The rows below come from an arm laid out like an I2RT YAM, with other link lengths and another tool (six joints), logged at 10 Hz.
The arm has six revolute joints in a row. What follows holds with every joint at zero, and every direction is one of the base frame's.
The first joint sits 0.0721 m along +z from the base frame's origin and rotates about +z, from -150 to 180 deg.
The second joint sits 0.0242 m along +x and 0.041 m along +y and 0.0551 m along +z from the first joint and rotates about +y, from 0 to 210 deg.
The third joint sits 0.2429 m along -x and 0.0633 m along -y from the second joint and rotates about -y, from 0 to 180 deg.
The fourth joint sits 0.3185 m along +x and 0.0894 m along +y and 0.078 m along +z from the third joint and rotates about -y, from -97 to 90 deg.
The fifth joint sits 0.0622 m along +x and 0.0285 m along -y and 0.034 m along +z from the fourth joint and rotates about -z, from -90 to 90 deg.
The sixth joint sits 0.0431 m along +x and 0.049 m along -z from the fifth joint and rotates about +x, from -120 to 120 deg.
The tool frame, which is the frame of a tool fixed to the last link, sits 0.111 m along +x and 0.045 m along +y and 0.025 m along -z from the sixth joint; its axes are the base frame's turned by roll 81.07, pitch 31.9 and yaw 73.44 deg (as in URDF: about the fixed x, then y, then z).
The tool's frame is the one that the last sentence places.
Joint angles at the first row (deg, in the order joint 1, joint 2, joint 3, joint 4, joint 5, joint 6):
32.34 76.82 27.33 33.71 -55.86 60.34
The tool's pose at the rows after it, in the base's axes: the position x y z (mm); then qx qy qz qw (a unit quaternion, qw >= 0):
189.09 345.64 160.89 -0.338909 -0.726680 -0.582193 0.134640
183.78 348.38 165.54 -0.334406 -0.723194 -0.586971 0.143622
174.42 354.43 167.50 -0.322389 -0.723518 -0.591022 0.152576
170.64 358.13 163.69 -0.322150 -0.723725 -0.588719 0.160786
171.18 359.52 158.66 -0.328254 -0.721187 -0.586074 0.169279
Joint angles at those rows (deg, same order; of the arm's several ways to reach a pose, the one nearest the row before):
32.40 75.37 26.89 34.59 -55.92 61.80
33.34 75.09 26.61 36.47 -55.99 63.70
35.11 75.59 26.61 38.55 -55.88 64.79
36.05 76.95 26.61 40.18 -55.66 65.80
36.27 78.72 26.55 42.39 -55.62 67.37

